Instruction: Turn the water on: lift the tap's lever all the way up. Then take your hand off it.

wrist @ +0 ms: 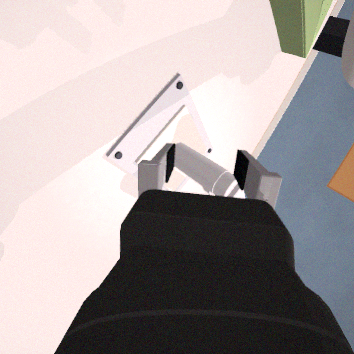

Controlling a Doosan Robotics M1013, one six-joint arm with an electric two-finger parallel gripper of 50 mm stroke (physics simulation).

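Places are measured from the arm's base along level axes (x up, y ahead, z left), in centimetres.
Pixels of known places: gripper, between the fingertips: (204,158).
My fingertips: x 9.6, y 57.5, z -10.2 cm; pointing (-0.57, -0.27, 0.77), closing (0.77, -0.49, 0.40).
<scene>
For each thing: its top centre in the pictures, then the offset to it from my fingertips. Level surfaces: height alone.
- tap's grey cylindrical body, centre of its top: (220,182) dy +0.2, dx -4.0, dz +18.0 cm
- pale square plate, centre of its top: (175,152) dy +0.2, dx -15.2, dz +18.0 cm
- pale surface, height of its surface: dx -16.4 cm
The tap's grey cylindrical body (197,161) shows in the wrist view, in front of a pale square plate (142,122) with dark screw holes. A thin ring line circles the body near its lower right end, and a small pale part shows beyond it. The lever cannot be clearly told apart; the lower end of the tap is hidden behind the black gripper housing. My gripper (204,158) is open, with nothing held. Its two fingers stand on either side of the tap's body as seen in this view; whether they touch it cannot be told.
A green block (292,27) stands at the upper right on the pale surface (60,110), near its edge. Beyond that edge lies a blue surface (305,120), with a black piece (332,37), part of a grey rounded object (349,60) and an orange-brown piece (345,180) at the right.
</scene>
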